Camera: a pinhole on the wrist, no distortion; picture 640 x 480 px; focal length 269.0 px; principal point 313.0 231.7 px. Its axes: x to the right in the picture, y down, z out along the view. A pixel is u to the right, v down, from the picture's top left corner.
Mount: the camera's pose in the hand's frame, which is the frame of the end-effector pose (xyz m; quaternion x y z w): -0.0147 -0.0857 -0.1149 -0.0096 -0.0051 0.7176 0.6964
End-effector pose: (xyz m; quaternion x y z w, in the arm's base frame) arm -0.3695 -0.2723 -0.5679 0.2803 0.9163 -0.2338 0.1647
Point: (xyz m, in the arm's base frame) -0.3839 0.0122 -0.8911
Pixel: outside the picture
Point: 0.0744 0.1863 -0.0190
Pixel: behind the camera
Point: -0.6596 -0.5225 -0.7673
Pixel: 154 64
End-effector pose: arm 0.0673 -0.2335 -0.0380 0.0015 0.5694 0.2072 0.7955
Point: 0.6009 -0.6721 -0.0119
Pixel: 52 241
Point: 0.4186 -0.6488 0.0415
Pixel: 25 310
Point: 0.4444 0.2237 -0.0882
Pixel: 489 66
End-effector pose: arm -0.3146 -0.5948 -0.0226 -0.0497 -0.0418 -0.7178 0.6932
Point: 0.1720 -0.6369 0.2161
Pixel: outside the picture
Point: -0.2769 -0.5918 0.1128
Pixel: 442 192
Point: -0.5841 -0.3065 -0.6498
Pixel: behind the camera
